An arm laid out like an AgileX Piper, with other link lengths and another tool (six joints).
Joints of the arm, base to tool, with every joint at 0 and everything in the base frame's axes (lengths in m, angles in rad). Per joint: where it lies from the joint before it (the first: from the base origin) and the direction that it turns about. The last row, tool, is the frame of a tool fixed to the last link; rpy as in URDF.
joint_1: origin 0 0 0.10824 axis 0 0 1
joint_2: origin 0 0 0 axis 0 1 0
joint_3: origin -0.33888 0 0.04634 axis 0 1 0
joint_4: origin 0.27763 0 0.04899 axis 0.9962 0 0.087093
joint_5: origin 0 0 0 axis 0 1 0
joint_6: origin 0.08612 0 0.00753 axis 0.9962 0 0.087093
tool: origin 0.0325 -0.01 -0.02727 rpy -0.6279 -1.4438 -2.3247
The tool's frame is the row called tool.
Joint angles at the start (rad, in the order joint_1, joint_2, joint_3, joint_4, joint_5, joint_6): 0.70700 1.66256 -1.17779 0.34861 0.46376 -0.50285
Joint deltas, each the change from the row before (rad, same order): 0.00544 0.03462 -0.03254 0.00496 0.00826 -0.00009; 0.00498 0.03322 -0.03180 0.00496 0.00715 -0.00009; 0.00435 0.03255 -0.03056 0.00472 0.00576 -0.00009; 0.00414 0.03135 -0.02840 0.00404 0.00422 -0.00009; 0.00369 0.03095 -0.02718 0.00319 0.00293 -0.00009
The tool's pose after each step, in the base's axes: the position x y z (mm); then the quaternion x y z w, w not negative. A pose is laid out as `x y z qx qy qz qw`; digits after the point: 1 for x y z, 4 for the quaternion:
311.3 273.1 245.7 -0.8266 -0.4184 -0.2765 0.2554
317.0 281.6 241.8 -0.8270 -0.4195 -0.2715 0.2577
322.7 289.8 237.5 -0.8274 -0.4203 -0.2671 0.2598
328.0 297.5 232.7 -0.8277 -0.4211 -0.2630 0.2614
333.2 304.8 227.5 -0.8282 -0.4219 -0.2592 0.2626

